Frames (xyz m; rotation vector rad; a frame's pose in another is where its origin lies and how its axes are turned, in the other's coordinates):
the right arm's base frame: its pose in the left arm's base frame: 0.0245 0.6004 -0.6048 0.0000 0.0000 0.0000
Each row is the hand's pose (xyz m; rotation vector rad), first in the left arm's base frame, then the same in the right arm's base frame.
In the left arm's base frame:
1: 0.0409 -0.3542 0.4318 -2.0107 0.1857 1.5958
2: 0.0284 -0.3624 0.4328 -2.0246 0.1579 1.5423
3: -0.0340 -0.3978 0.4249 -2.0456 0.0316 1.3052
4: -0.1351 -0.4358 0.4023 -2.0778 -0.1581 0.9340
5: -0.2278 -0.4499 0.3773 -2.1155 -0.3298 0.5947
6: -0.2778 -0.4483 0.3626 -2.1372 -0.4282 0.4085
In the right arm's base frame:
1: 0.0164 -0.9546 1.0366 -2.0107 0.1857 1.5958
2: 0.0039 -0.9628 1.0376 -2.0246 0.1579 1.5423
3: -0.0585 -0.9982 1.0297 -2.0456 0.0316 1.3052
4: -0.1596 -1.0362 1.0071 -2.0778 -0.1581 0.9340
5: -0.2523 -1.0503 0.9821 -2.1155 -0.3298 0.5947
6: -0.3023 -1.0487 0.9674 -2.1372 -0.4282 0.4085

